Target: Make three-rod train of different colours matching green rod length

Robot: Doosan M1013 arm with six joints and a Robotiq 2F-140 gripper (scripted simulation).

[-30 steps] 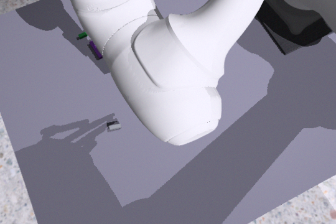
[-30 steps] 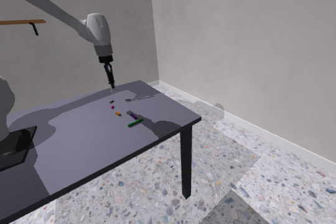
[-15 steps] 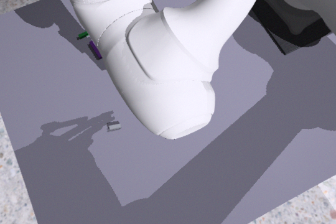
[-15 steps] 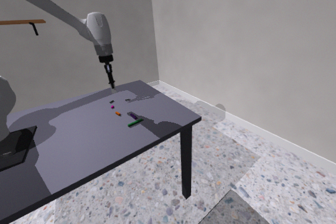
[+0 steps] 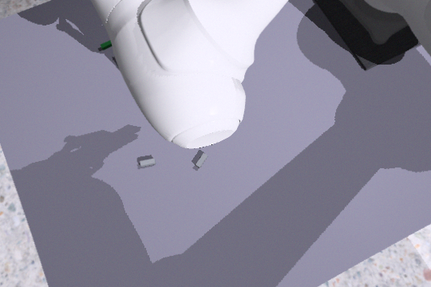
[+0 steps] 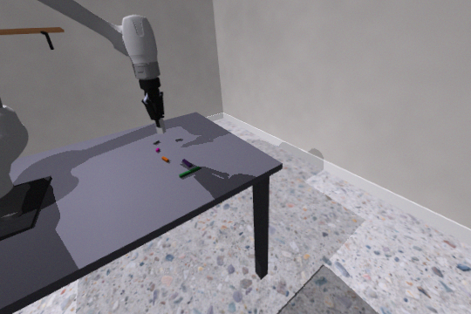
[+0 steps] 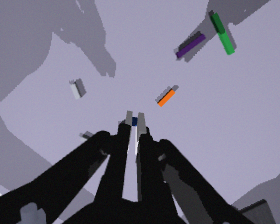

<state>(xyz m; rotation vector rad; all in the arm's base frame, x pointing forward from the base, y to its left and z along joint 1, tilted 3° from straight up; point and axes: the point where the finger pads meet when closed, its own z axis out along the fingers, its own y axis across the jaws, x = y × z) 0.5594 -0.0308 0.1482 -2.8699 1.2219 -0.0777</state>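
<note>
The magenta rod is 13 cm below my hand, 5 cm to the left of it and 3 cm behind it. From my hand the other things lie so: orange rod 13 cm below, 6 cm to the right, 3 cm behind; then blue rod 3 cm below; then purple rod 15 cm to the right, 13 cm below, 3 cm ahead.
</note>
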